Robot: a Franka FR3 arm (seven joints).
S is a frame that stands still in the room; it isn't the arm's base.
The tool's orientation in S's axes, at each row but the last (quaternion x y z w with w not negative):
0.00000 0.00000 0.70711 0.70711
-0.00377 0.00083 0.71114 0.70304
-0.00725 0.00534 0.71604 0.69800
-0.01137 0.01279 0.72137 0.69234
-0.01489 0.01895 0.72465 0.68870
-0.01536 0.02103 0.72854 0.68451
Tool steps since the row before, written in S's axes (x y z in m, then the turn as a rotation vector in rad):
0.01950 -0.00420 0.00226 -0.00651 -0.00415 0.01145
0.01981 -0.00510 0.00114 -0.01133 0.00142 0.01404
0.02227 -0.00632 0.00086 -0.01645 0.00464 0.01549
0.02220 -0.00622 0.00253 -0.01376 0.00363 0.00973
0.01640 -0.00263 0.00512 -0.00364 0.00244 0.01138
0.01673 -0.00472 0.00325 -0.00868 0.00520 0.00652
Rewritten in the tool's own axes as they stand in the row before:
-0.00420 -0.01950 0.00226 -0.00415 0.00651 0.01145
-0.00533 -0.01975 0.00102 0.00146 0.01126 0.01410
-0.00690 -0.02210 0.00068 0.00478 0.01629 0.01562
-0.00721 -0.02192 0.00234 0.00386 0.01363 0.00983
-0.00370 -0.01621 0.00506 0.00208 0.00359 0.01147
-0.00592 -0.01637 0.00311 0.00539 0.00840 0.00672

